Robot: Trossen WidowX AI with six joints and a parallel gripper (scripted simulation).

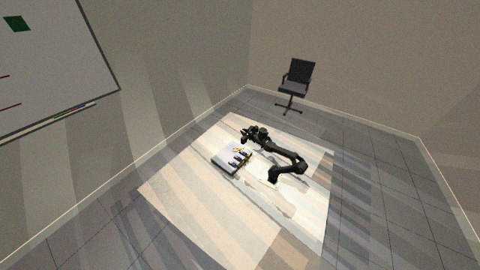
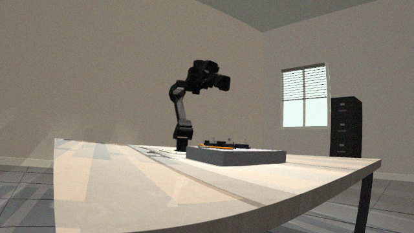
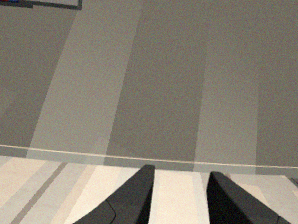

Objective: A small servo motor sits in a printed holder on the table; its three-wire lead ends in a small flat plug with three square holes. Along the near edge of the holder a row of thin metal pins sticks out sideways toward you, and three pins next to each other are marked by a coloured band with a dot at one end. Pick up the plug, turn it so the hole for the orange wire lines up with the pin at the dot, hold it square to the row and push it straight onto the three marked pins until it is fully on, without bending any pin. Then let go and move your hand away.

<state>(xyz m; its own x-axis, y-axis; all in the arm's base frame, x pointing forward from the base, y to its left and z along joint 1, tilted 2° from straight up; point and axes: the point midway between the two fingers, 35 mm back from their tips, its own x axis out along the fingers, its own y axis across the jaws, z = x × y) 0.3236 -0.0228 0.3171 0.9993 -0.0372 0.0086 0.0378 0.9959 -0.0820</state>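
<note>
Now: gripper tip 80 mm past the yellow band, 40 mm to the right of it and 240 mm above it. Also, from my gripper tip: grey holder (80 mm ahead, 70 mm to the left, 290 mm below); then dark servo (30 mm behind, 70 mm to the left, 270 mm below).
</note>
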